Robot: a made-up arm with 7 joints. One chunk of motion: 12 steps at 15 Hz.
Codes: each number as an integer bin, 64 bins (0 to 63) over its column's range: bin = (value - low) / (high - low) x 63, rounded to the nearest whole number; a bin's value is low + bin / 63 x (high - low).
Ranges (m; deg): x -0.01..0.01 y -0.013..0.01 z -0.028..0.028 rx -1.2..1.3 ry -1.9..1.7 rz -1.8..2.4
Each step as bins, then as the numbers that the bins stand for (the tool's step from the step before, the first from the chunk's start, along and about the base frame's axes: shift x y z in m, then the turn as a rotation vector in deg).
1 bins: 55 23 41 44 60 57
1 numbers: 0.00746 -0.00460 0.00844 0.546 1.529 2.000
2 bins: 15 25 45 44 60 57
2 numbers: -0.00524 -0.00387 0.01200 0.546 1.529 2.000
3 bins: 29 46 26 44 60 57
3 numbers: -0.00079 0.00379 -0.00489 0.546 1.529 2.000
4 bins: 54 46 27 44 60 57
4 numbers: 0.00714 0.00379 -0.00400 0.546 1.529 2.000
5 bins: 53 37 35 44 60 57
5 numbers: 0.00683 0.00051 0.00311 0.546 1.529 2.000
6 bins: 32 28 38 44 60 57
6 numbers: 0.00016 -0.00278 0.00578 0.546 1.529 2.000
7 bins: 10 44 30 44 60 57
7 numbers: -0.00683 0.00306 -0.00133 0.546 1.529 2.000
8 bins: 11 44 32 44 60 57
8 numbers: -0.00651 0.00306 0.00044 0.546 1.529 2.000
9 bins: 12 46 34 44 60 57
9 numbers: -0.00619 0.00379 0.00222 0.546 1.529 2.000
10 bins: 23 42 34 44 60 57
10 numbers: -0.00270 0.00233 0.00222 0.546 1.529 2.000
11 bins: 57 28 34 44 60 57
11 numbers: 0.00810 -0.00278 0.00222 0.546 1.529 2.000
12 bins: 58 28 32 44 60 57
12 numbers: 0.00841 -0.00278 0.00044 0.546 1.529 2.000
